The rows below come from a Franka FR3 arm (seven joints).
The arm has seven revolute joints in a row. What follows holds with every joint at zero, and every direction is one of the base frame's.
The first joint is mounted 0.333 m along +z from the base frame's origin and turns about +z.
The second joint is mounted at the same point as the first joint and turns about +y.
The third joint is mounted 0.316 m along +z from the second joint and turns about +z.
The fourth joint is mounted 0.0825 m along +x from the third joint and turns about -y.
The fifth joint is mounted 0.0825 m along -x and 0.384 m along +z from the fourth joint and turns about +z.
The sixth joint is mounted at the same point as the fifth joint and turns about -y.
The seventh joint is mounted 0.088 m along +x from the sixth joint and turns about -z.
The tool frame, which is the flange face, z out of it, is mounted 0.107 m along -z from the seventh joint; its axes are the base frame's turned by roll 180, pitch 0 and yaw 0 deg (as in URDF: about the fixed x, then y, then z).
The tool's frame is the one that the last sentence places.
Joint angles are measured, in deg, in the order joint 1, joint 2, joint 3, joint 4, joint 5, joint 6, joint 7. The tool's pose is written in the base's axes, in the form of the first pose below.
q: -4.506 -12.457 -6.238 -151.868 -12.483 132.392 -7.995
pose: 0.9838 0.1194 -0.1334 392.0; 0.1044 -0.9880 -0.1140 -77.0; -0.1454 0.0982 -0.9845 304.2; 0 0 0 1
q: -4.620 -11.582 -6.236 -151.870 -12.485 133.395 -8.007
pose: 0.9841 0.1195 -0.1313 393.4; 0.1049 -0.9880 -0.1132 -77.6; -0.1433 0.0976 -0.9849 299.4; 0 0 0 1
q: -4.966 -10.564 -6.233 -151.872 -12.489 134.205 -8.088
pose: 0.9839 0.1170 -0.1354 393.9; 0.1022 -0.9885 -0.1115 -79.8; -0.1469 0.0958 -0.9845 293.3; 0 0 0 1
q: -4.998 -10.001 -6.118 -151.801 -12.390 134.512 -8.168
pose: 0.9832 0.1193 -0.1384 394.7; 0.1044 -0.9884 -0.1104 -79.3; -0.1500 0.0941 -0.9842 290.2; 0 0 0 1
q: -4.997 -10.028 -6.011 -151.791 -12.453 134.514 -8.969
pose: 0.9811 0.1357 -0.1376 395.0; 0.1207 -0.9864 -0.1118 -78.6; -0.1509 0.0931 -0.9842 290.5; 0 0 0 1
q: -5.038 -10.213 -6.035 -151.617 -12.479 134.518 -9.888
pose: 0.9799 0.1500 -0.1316 396.1; 0.1356 -0.9843 -0.1127 -79.3; -0.1464 0.0926 -0.9849 293.0; 0 0 0 1
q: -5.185 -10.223 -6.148 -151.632 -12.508 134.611 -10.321
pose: 0.9795 0.1534 -0.1305 395.9; 0.1392 -0.9839 -0.1122 -81.0; -0.1456 0.0917 -0.9851 293.0; 0 0 0 1
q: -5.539 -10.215 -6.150 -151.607 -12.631 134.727 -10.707
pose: 0.9794 0.1556 -0.1290 395.7; 0.1414 -0.9835 -0.1131 -83.6; -0.1444 0.0925 -0.9852 293.3; 0 0 0 1
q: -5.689 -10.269 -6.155 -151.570 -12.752 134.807 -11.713
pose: 0.9770 0.1717 -0.1264 395.9; 0.1575 -0.9809 -0.1145 -84.7; -0.1436 0.0919 -0.9854 294.0; 0 0 0 1
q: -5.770 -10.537 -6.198 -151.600 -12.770 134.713 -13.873
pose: 0.9706 0.2061 -0.1242 395.5; 0.1923 -0.9746 -0.1146 -85.5; -0.1446 0.0873 -0.9856 295.6; 0 0 0 1
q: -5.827 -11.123 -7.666 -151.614 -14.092 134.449 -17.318
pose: 0.9591 0.2553 -0.1222 392.9; 0.2405 -0.9627 -0.1236 -96.0; -0.1492 0.0892 -0.9848 299.0; 0 0 0 1
